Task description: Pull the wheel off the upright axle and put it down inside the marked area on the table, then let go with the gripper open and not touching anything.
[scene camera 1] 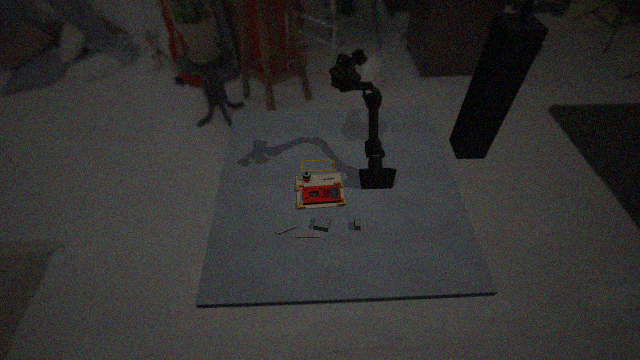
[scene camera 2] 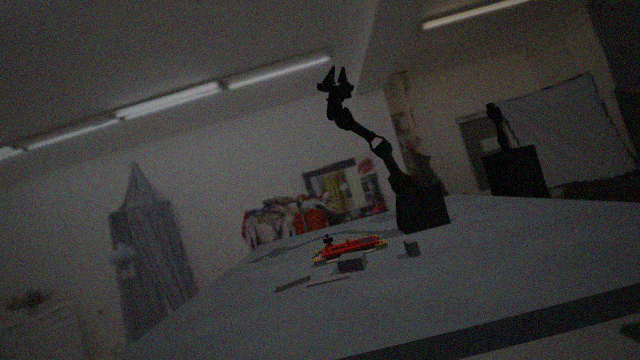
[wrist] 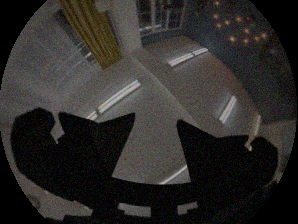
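Labels:
I can see my gripper in scene camera 1 (357,54). My gripper is visible in scene camera 2 and in the wrist view as well, and on my gripper (scene camera 2: 342,79) and (wrist: 199,151) are the same spot.

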